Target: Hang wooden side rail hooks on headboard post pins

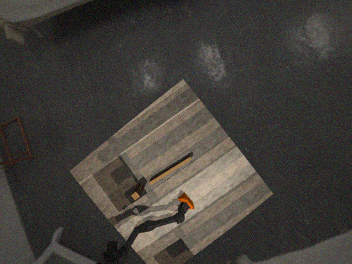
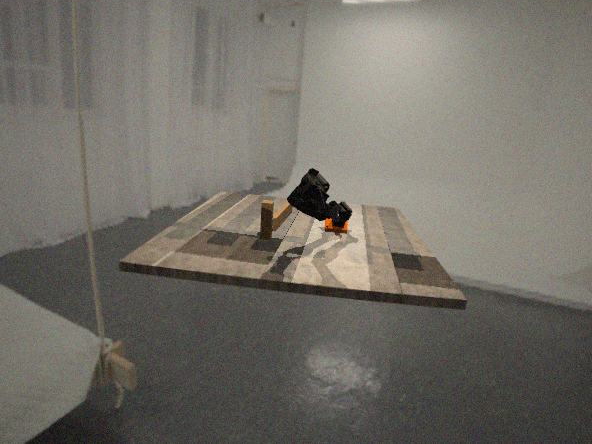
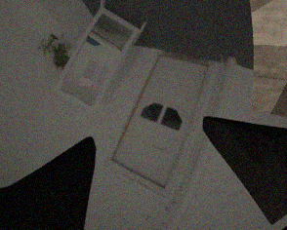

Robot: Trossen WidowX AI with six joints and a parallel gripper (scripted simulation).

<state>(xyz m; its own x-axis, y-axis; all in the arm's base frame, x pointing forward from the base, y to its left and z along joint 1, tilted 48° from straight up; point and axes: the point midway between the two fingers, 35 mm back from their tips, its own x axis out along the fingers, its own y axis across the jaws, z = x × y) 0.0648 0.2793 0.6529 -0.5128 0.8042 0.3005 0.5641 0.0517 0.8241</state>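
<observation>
The headboard post is 310 mm ahead of my gripper tip, 460 mm to the right of it and 180 mm below it.
</observation>
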